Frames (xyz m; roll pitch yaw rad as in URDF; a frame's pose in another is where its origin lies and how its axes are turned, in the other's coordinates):
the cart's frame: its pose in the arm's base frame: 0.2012 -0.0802 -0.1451 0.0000 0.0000 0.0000
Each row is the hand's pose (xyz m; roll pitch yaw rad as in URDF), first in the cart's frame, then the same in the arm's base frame.
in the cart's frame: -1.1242 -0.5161 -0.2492 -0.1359 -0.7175 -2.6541
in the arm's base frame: -0.9230 -0.5963 -0.3943 -0.1359 -0.7175 -2.6541
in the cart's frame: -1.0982 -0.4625 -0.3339 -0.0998 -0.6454 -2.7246
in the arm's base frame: -0.8970 -0.5427 -0.4790 -0.0998 -0.6454 -2.7246
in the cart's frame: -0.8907 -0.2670 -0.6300 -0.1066 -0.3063 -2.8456
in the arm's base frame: -0.6895 -0.3472 -0.7751 -0.1066 -0.3063 -2.8456
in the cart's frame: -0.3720 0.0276 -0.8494 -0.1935 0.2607 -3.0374
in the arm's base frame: -0.1708 -0.0526 -0.9945 -0.1935 0.2607 -3.0374
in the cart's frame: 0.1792 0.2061 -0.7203 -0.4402 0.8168 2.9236
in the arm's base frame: 0.3804 0.1259 -0.8654 -0.4402 0.8168 2.9236
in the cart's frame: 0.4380 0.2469 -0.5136 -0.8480 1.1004 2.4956
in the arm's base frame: 0.6392 0.1667 -0.6587 -0.8480 1.1004 2.4956
